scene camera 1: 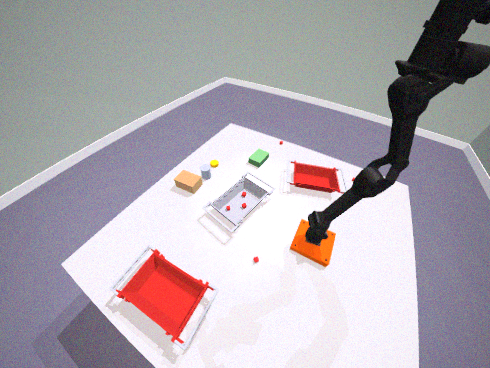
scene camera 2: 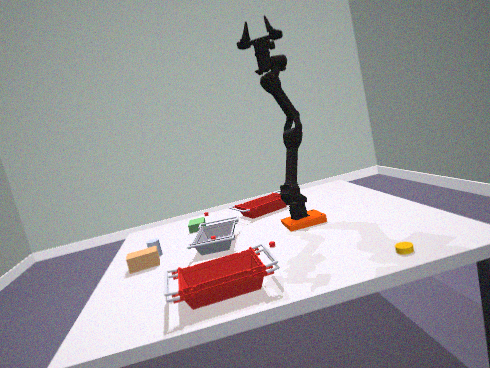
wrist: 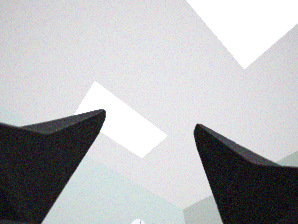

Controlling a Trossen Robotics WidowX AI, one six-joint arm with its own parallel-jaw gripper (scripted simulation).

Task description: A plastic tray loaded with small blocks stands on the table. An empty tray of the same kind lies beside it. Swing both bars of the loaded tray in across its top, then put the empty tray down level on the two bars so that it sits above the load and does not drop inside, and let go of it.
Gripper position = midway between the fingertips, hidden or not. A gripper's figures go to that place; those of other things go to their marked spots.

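My gripper (scene camera 2: 254,18) is 1680 mm from the lens, while a red tray (scene camera 2: 258,207) sits at 1850 mm from the lens.
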